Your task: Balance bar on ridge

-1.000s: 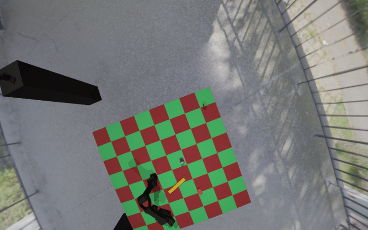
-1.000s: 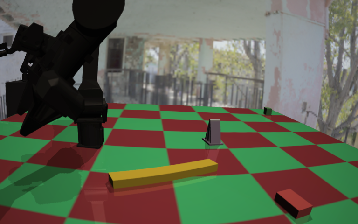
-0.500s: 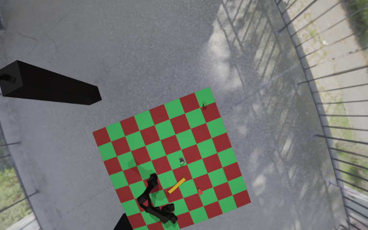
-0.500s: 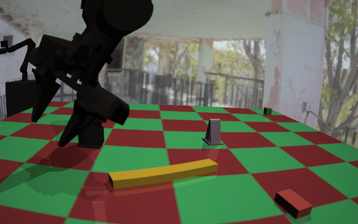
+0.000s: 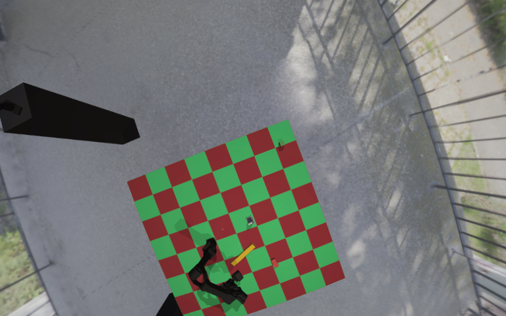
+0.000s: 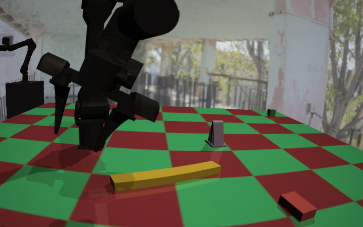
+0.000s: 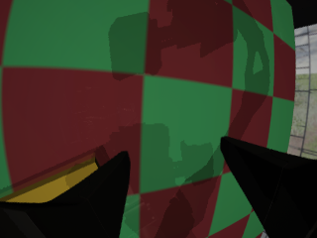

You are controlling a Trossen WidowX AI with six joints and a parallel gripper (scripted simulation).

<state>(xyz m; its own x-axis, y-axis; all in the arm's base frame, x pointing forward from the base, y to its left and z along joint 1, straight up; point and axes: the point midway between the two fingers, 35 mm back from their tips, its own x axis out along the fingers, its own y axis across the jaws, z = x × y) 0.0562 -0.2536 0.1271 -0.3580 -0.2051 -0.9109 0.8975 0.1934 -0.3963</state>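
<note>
The yellow bar lies 14 cm ahead of my gripper tip, 9 cm to the left of it and 9 cm below it. From my gripper tip the other things lie so: red block: 34 cm ahead, 5 cm to the right, 9 cm below; small green block: 70 cm ahead, 76 cm to the left, 8 cm below.
</note>
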